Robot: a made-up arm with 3 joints. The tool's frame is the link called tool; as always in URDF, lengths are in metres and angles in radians. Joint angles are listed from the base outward. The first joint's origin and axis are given. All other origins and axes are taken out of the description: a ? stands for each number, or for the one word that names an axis. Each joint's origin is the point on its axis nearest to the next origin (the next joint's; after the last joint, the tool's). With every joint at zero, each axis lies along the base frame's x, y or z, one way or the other. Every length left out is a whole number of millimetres.
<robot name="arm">
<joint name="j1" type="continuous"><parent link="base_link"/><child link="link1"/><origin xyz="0.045 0 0.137"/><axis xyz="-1 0 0"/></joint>
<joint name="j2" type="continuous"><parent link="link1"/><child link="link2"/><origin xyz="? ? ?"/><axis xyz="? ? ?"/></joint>
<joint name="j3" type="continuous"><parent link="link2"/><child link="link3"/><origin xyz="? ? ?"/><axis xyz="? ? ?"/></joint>
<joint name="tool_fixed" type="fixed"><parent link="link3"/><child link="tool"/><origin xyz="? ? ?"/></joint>
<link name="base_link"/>
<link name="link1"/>
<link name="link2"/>
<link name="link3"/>
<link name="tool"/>
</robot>
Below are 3 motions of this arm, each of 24 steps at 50 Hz.
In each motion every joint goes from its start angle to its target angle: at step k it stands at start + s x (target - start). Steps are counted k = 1, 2, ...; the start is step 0. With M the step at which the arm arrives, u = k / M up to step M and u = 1 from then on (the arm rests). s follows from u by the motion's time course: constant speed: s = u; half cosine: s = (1 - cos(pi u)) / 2; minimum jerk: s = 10 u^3 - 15 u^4 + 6 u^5.
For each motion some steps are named. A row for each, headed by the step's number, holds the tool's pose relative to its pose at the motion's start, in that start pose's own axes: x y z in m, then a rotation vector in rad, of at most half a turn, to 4 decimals.
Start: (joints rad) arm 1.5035 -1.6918 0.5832
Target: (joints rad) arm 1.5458 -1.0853 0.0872
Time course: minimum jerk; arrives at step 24
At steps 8, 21, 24:
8: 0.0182 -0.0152 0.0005 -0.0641 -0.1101 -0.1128
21: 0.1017 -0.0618 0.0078 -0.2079 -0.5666 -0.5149
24: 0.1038 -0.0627 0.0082 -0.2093 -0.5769 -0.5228

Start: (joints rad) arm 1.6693 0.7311 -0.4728
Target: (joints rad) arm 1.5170 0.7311 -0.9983
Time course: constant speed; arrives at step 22
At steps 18, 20, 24:
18: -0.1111 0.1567 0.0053 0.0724 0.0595 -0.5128
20: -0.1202 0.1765 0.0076 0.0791 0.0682 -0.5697
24: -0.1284 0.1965 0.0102 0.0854 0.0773 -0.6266

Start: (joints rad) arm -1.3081 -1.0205 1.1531
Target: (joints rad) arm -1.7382 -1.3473 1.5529
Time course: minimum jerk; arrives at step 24
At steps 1, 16, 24:
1: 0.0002 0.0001 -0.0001 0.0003 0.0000 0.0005
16: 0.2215 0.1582 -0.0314 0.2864 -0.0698 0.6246
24: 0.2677 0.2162 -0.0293 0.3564 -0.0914 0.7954

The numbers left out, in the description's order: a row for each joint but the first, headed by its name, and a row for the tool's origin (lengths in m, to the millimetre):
j2: xyz 0 0.036 -0.352, axis 0 -1 0
j3: xyz -0.004 0 -0.385, axis 0 0 1
tool: xyz -0.118 -0.195 0

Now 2 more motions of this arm.
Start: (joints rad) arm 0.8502 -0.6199 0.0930
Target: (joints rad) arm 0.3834 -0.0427 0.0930
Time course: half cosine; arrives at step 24
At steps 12, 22, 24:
12: 0.1404 0.1500 -0.0303 0.1806 -0.3054 0.1072
22: 0.2534 0.3191 0.0053 0.3853 -0.5956 0.1534
24: 0.2568 0.3252 0.0078 0.3930 -0.6057 0.1539

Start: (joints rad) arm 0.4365 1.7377 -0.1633
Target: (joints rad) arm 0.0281 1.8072 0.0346
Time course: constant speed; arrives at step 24
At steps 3, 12, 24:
3: -0.0019 0.0185 -0.0002 -0.0073 -0.0099 -0.0256
12: -0.0024 0.0724 -0.0007 -0.0332 -0.0386 -0.1018
24: 0.0079 0.1393 -0.0014 -0.0769 -0.0733 -0.2025

